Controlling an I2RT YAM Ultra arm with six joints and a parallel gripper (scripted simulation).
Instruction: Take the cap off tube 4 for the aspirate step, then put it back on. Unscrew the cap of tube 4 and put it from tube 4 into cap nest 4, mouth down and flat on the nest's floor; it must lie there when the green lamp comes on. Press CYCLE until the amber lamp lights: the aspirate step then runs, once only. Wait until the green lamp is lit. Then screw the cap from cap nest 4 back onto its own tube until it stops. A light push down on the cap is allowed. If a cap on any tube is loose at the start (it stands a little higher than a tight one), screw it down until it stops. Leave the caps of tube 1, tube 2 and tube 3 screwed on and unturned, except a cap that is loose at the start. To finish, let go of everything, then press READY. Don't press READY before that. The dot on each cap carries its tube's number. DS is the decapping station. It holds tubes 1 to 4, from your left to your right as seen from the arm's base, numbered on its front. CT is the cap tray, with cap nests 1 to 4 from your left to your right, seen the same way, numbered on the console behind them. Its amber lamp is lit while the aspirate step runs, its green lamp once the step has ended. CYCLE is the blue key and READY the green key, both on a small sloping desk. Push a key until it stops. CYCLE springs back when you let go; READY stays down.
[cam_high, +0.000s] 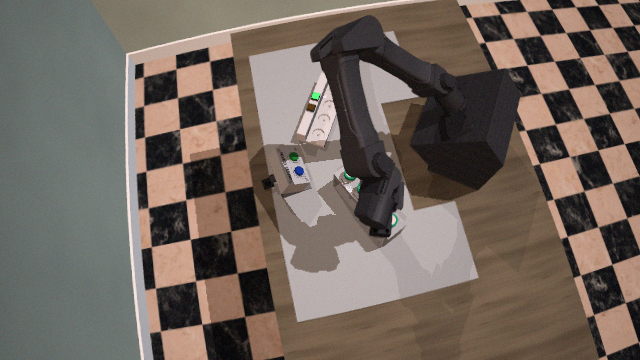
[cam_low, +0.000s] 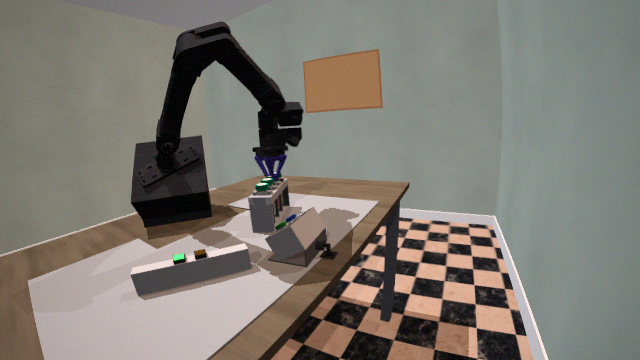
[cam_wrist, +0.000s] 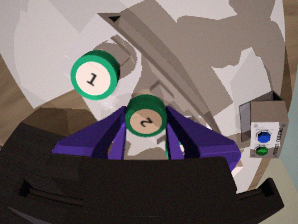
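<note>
My gripper is now 5 cm to the left of the cap 3 and 2 cm short of it. Also, from my hand: cap 2 (right at my hand); green ready key (19 cm to the right, 19 cm ahead, 5 cm below); blue cycle key (18 cm ahead, 14 cm to the right, 5 cm below).
</note>
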